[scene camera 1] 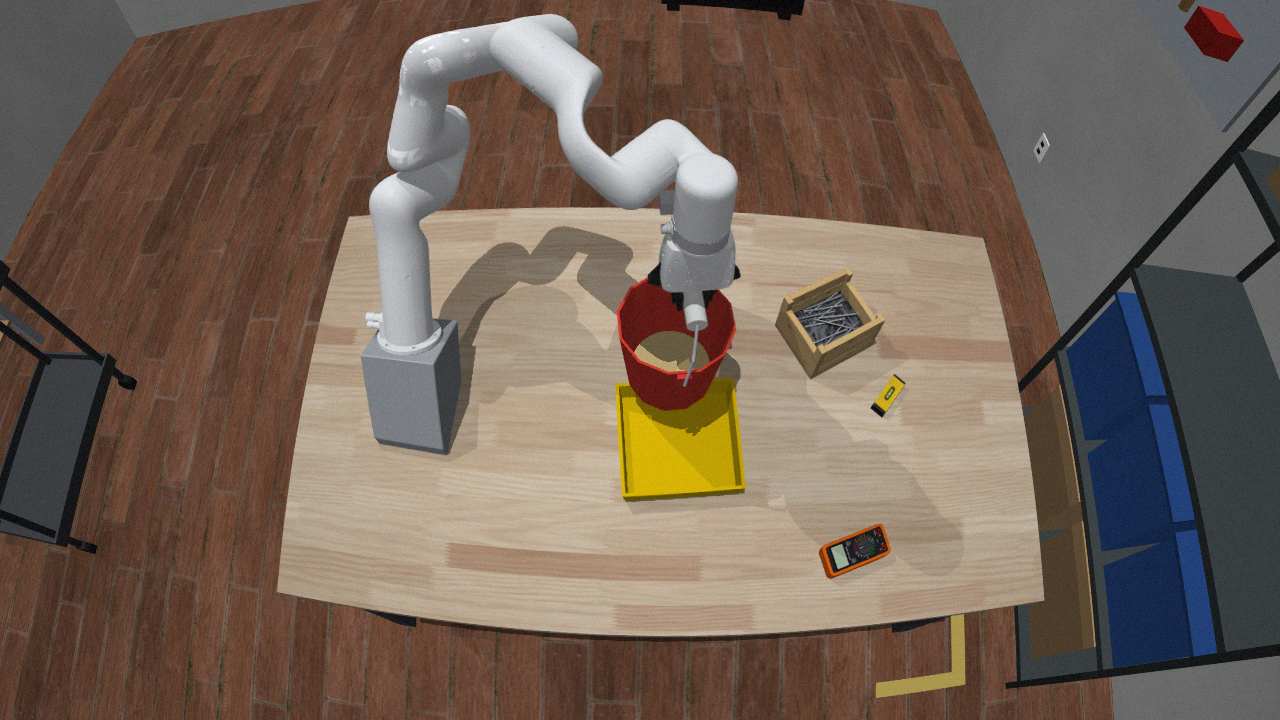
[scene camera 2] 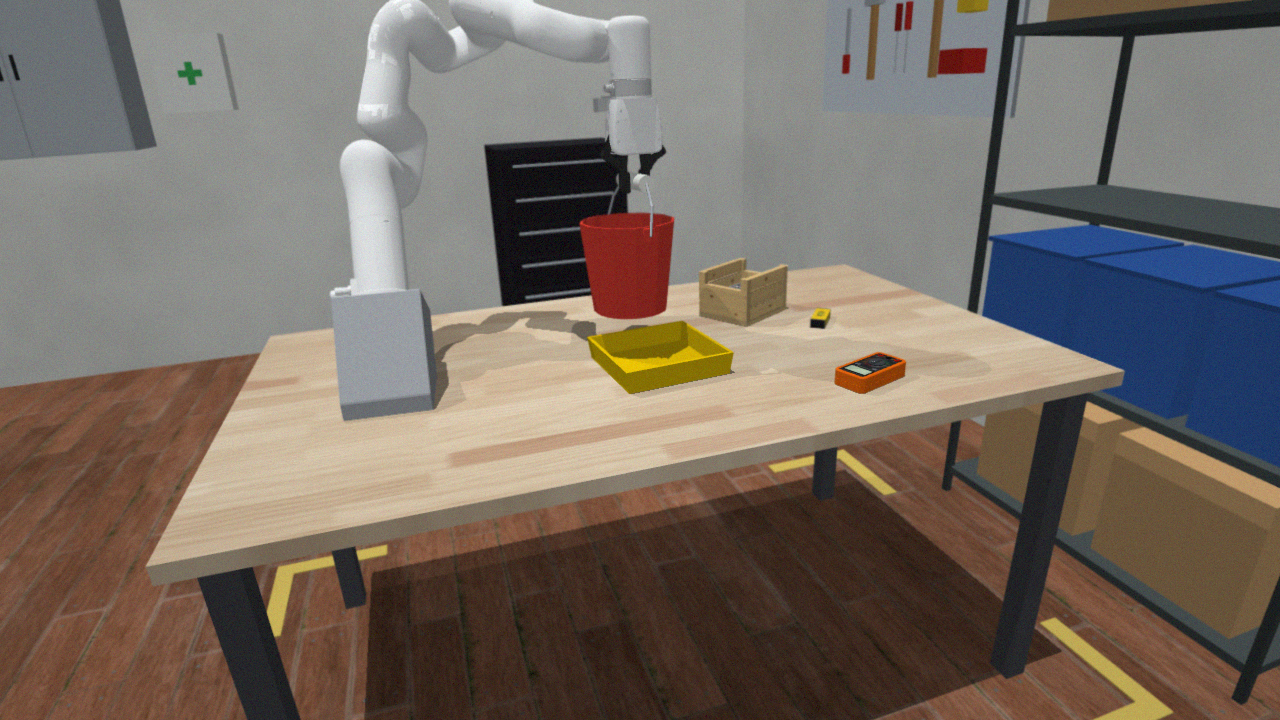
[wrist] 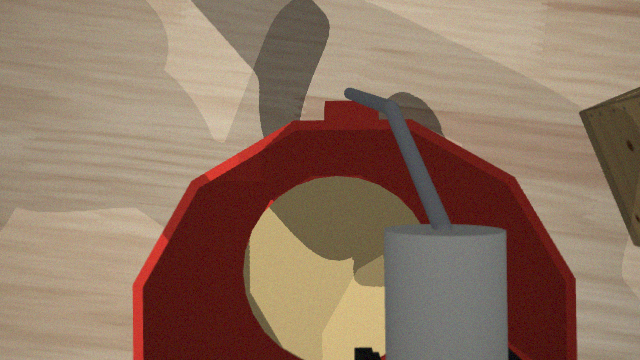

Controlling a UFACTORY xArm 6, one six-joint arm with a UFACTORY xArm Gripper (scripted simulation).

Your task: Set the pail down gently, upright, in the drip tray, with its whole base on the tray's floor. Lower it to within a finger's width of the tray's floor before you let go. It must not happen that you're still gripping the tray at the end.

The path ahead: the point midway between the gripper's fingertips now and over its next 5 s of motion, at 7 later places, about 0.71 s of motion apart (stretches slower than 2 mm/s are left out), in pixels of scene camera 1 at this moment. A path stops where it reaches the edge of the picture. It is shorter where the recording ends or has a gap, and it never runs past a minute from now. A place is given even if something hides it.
My gripper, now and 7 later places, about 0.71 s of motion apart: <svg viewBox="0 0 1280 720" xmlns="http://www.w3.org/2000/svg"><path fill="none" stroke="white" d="M691 301L697 328L702 350L705 361L705 364L705 367L703 373L702 380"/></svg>
